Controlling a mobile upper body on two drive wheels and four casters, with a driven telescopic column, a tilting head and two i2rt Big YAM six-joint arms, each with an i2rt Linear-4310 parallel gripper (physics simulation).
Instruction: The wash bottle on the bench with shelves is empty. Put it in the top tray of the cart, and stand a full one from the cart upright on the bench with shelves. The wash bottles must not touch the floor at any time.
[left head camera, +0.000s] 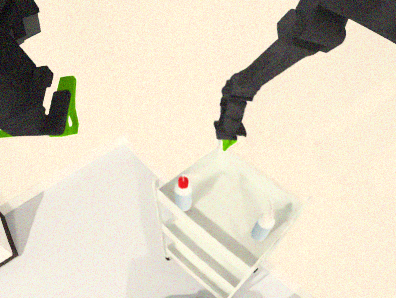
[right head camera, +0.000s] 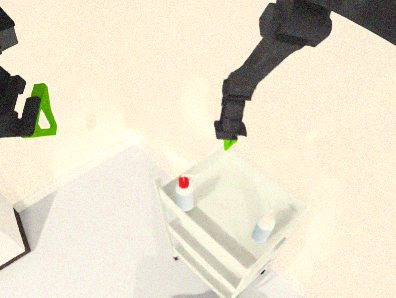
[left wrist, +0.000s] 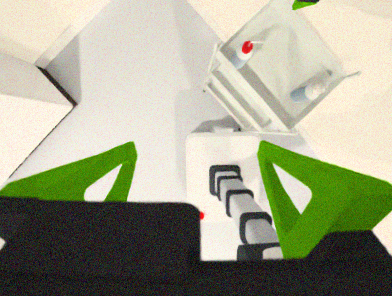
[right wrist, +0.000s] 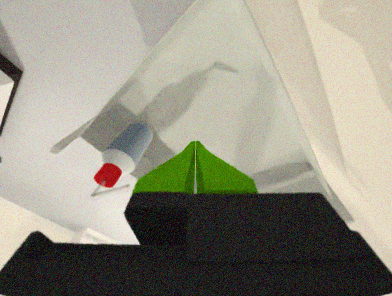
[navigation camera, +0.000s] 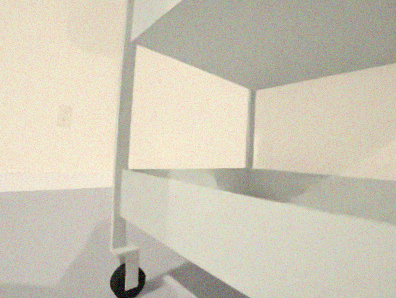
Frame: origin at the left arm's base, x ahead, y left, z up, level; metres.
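Seen in the pictures: left gripper, fingertip midpoint: (left head camera: 47, 130) (right head camera: 31, 131) (left wrist: 197, 148); right gripper, fingertip midpoint: (left head camera: 223, 149) (right head camera: 225, 149) (left wrist: 293, 8) (right wrist: 195, 147).
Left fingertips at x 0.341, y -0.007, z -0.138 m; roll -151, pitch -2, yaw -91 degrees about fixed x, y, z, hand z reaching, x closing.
Observation:
A point is followed by its place in that frame.
A wash bottle with a red cap (left head camera: 183, 197) {y -0.202, x 0.602, z -0.658 m} (right head camera: 184, 197) {y -0.204, x 0.602, z -0.659 m} (left wrist: 242, 57) {y -0.194, x 0.608, z -0.641 m} (right wrist: 131, 142) {y -0.219, x 0.657, z -0.676 m} stands upright at the left side of the top tray of the cart (left head camera: 225, 190) {y -0.366, x 0.694, z -0.747 m} (right head camera: 235, 195) {y -0.390, x 0.671, z -0.747 m} (left wrist: 285, 45) {y -0.413, x 0.704, z -0.747 m} (right wrist: 220, 110) {y -0.376, x 0.704, z -0.747 m}. A wash bottle with a whitish cap (left head camera: 263, 227) {y -0.452, x 0.465, z -0.645 m} (right head camera: 263, 229) {y -0.454, x 0.463, z -0.646 m} (left wrist: 306, 93) {y -0.441, x 0.481, z -0.643 m} stands near the tray's right side. Both look bluish below. My right gripper (left head camera: 228, 145) {y -0.342, x 0.741, z -0.572 m} (right head camera: 229, 145) {y -0.342, x 0.741, z -0.572 m} (right wrist: 195, 147) {y -0.342, x 0.741, z -0.572 m} is shut and empty, near the tray's far corner in the head views. My left gripper (left head camera: 37, 120) {y -0.007, x 0.341, z -0.138 m} (left wrist: 197, 148) {y -0.007, x 0.341, z -0.138 m} is open and empty, away from the cart. The empty bottle does not show.
A white box-like piece with a dark edge (left head camera: 6, 240) {y 0.947, x 0.621, z -1.282 m} (right head camera: 12, 240) {y 0.883, x 0.541, z -1.160 m} (left wrist: 35, 117) {y 0.978, x 0.451, z -1.076 m} shows at the left; I cannot tell if it is the bench. My white base (left wrist: 200, 170) {y -0.060, x 0.071, z -1.150 m} is below the cart in the left wrist view. The cart's lower tray (navigation camera: 250, 215) {y -0.264, x 0.486, z -1.222 m} and a caster (navigation camera: 127, 281) {y -0.128, x 0.646, z -1.376 m} are close.

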